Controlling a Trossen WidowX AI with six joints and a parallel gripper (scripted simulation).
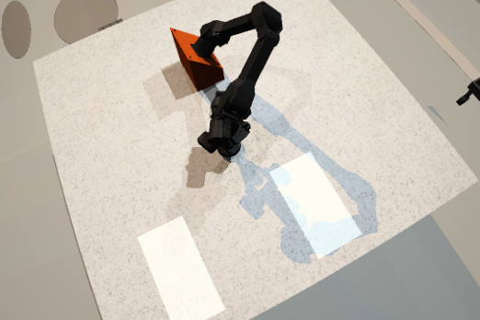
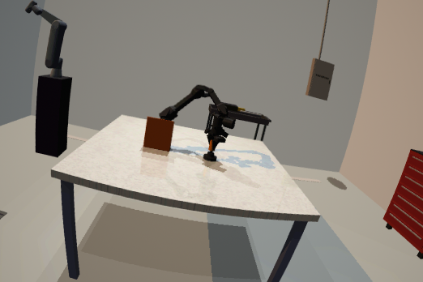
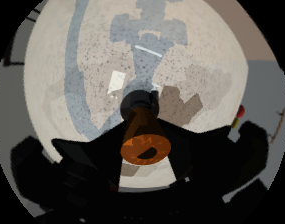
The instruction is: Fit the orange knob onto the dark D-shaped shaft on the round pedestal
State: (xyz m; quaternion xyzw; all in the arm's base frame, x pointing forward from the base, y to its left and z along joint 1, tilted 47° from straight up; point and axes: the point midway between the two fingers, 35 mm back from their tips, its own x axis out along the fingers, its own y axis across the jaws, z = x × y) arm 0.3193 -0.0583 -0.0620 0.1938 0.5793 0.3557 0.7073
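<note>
Right now my gripper tip is 20 mm below the orange knob. From my gripper tip the other things lie so: dark round pedestal: 40 mm below.
</note>
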